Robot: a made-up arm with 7 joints. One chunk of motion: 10 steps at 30 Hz.
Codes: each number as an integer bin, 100 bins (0 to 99) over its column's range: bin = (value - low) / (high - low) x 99, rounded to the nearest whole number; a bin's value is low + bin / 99 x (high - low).
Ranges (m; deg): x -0.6..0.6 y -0.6..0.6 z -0.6..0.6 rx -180..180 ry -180..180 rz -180..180
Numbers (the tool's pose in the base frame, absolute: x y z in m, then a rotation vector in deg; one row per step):
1: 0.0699 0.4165 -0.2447 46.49 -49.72 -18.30
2: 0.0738 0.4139 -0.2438 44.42 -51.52 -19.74
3: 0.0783 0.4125 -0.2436 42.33 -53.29 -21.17
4: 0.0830 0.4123 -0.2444 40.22 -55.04 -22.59
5: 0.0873 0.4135 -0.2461 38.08 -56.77 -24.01
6: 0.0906 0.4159 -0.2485 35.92 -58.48 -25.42
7: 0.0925 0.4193 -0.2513 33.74 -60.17 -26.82
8: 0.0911 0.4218 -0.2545 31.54 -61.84 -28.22
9: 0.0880 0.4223 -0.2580 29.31 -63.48 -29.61
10: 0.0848 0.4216 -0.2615 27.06 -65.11 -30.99
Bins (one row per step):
1: 55 84 29 62 36 44
2: 56 84 29 62 35 44
3: 56 84 29 61 35 44
4: 56 84 29 61 34 43
5: 57 84 29 60 34 43
6: 57 84 29 59 33 43
7: 57 84 29 59 33 42
8: 57 84 29 58 32 42
9: 57 84 28 58 32 41
10: 56 84 28 57 32 41

